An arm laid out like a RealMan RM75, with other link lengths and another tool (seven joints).
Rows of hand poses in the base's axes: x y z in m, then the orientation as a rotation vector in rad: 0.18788, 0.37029, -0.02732, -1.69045, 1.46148, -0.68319; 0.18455, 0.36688, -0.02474, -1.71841, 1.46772, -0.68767; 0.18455, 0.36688, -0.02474, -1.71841, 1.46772, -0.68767; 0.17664, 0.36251, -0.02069, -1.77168, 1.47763, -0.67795; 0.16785, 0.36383, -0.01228, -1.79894, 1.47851, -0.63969; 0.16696, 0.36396, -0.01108, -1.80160, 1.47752, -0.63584; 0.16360, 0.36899, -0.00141, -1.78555, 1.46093, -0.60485; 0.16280, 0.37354, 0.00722, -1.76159, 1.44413, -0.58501; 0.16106, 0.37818, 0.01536, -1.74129, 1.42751, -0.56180; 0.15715, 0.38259, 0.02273, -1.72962, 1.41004, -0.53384; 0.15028, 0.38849, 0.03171, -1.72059, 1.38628, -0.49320
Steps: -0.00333, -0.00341, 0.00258, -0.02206, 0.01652, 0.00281; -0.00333, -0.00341, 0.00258, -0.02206, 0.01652, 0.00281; -0.01124, -0.00778, 0.00663, -0.05313, 0.05410, 0.01573; -0.02003, -0.00646, 0.01504, -0.04934, 0.08423, 0.03686; -0.02092, -0.00633, 0.01624, -0.04882, 0.08663, 0.03964; -0.02428, -0.00130, 0.02591, -0.01829, 0.08142, 0.05706; -0.02508, 0.00325, 0.03454, 0.01127, 0.06754, 0.06836; -0.02682, 0.00789, 0.04268, 0.04029, 0.05724, 0.08184; -0.03073, 0.01230, 0.05005, 0.06619, 0.05321, 0.10017; -0.03760, 0.01820, 0.05903, 0.09808, 0.05288, 0.12817
